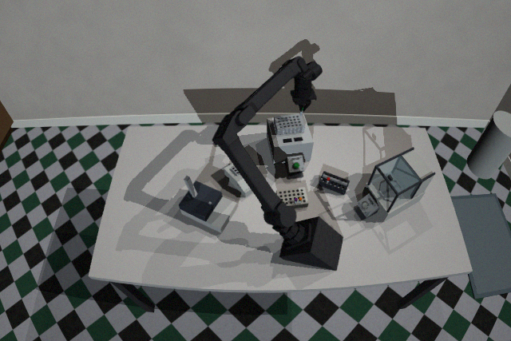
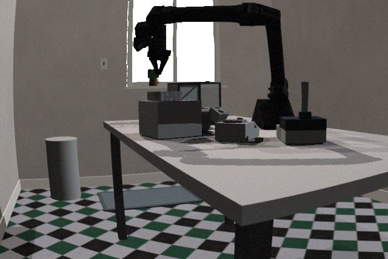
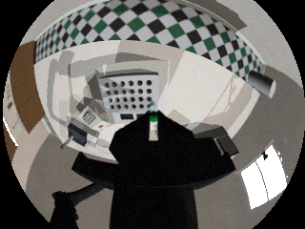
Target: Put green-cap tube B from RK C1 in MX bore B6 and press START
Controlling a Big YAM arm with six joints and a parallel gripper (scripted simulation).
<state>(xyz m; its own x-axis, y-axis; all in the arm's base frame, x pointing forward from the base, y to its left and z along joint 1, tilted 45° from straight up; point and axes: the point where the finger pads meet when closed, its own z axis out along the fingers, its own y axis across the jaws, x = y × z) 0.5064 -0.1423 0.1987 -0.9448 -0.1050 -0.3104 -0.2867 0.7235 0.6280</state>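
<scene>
My hand is 1 cm past the bore block, 5 cm to the right of it and 9 cm above it. From my hand the other things lie so: tube B 2 cm below; green start key 18 cm behind, 17 cm below; magnet block MG 22 cm behind, 18 cm to the right, 22 cm below.
</scene>
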